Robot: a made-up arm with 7 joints.
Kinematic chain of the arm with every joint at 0, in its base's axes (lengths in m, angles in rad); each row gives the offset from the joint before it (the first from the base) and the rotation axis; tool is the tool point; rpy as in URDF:
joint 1: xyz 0 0 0.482 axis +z
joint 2: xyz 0 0 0 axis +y
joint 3: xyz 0 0 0.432 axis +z
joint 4: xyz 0.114 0 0 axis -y
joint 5: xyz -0.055 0 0.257 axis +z
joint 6: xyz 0 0 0 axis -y
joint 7: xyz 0.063 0 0 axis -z
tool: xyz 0 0 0 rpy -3.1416 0 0
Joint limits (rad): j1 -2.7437..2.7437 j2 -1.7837..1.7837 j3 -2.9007..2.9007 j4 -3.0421..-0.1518 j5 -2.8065..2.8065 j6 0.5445..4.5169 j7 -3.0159..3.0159
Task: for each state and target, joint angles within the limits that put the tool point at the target. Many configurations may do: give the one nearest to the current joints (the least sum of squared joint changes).
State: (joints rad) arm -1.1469 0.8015 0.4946 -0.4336 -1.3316 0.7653 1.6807
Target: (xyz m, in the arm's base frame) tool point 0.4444 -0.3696 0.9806
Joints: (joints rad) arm -0.8483 0.6124 0.6060 -0.4288 -1.3734 1.0669 1.6807
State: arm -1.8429 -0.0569 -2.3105 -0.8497 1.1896 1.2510 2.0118
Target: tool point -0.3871 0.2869 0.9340
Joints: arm -1.5149 -0.2128 -2.1311 -1.4745 1.1469 1.1656 2.0118
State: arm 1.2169 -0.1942 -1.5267 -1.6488 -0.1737 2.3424 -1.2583
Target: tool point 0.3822 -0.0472 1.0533
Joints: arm 1.3299 -0.1406 -1.2786 -1.4835 -0.2010 2.4285 -1.2583
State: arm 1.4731 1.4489 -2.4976 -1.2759 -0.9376 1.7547 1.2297
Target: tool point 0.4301 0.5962 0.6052
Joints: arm 1.3009 1.7292 -2.3374 -0.9838 -0.9264 1.7980 1.2297
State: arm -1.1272 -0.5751 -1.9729 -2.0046 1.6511 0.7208 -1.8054
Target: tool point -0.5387 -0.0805 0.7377
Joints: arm -0.7026 -0.7012 -1.9362 -1.7854 1.6985 0.7865 -1.8054
